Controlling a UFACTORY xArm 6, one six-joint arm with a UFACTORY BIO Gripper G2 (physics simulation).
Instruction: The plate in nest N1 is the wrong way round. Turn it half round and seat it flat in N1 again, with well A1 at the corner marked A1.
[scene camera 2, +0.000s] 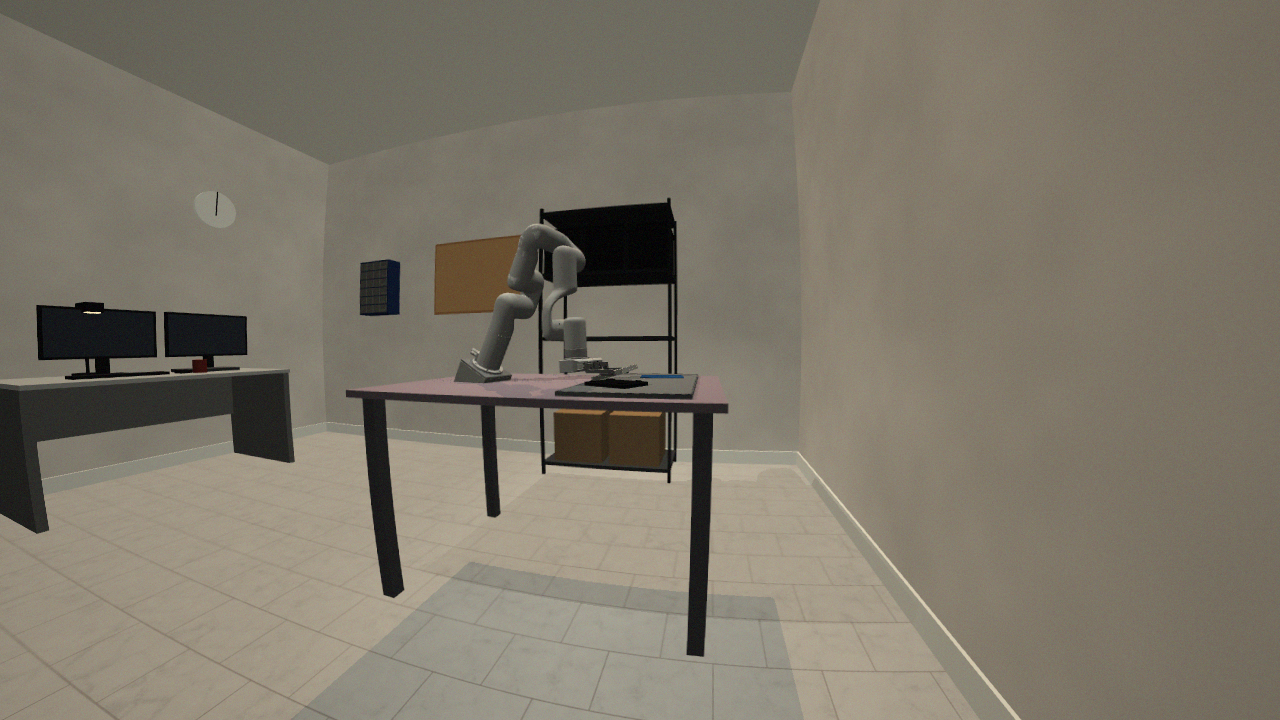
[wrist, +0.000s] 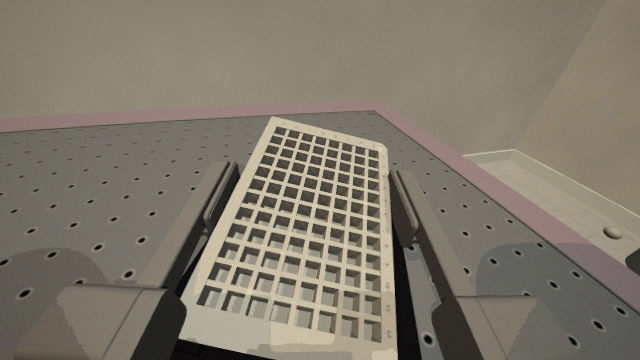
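Note:
The white 96-well plate (wrist: 305, 215) (scene camera 2: 617, 370) is between the finger pads of my gripper (wrist: 311, 200) (scene camera 2: 603, 366). The gripper is shut on its long sides. The plate is raised above the black nest (scene camera 2: 615, 383) (wrist: 408, 312) and looks tilted. In the wrist view its column numbers run down the right edge, with 12 nearest the camera, and a cut corner shows at the far right. The nest is mostly hidden under the plate there, and its A1 mark does not show.
The grey perforated board (wrist: 100, 200) (scene camera 2: 675, 388) lies on the pink table (scene camera 2: 429, 390) (wrist: 500, 195). A blue flat item (scene camera 2: 662, 376) lies toward the board's back. A black shelf rack (scene camera 2: 672, 358) stands behind the table.

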